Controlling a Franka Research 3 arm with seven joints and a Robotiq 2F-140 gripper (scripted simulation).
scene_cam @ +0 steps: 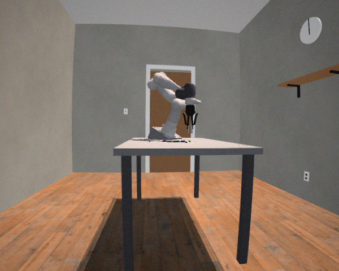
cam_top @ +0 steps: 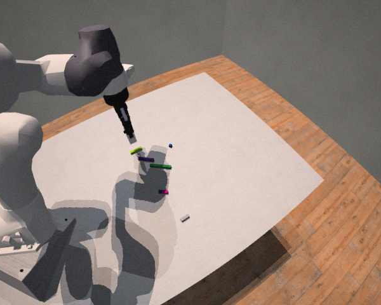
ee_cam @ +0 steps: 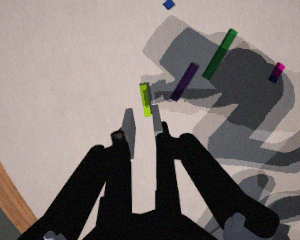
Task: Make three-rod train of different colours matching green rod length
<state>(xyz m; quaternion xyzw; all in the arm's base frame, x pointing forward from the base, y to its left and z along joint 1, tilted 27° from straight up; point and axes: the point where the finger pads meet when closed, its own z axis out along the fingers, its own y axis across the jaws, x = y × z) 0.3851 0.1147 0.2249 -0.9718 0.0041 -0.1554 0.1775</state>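
My hand is 10 cm above the lime rod. From my hand the other things lie so: magenta rod: 3 cm ahead, 22 cm to the right, 10 cm below; green rod: 6 cm ahead, 12 cm to the right, 10 cm below; purple rod: 2 cm ahead, 6 cm to the right, 10 cm below.
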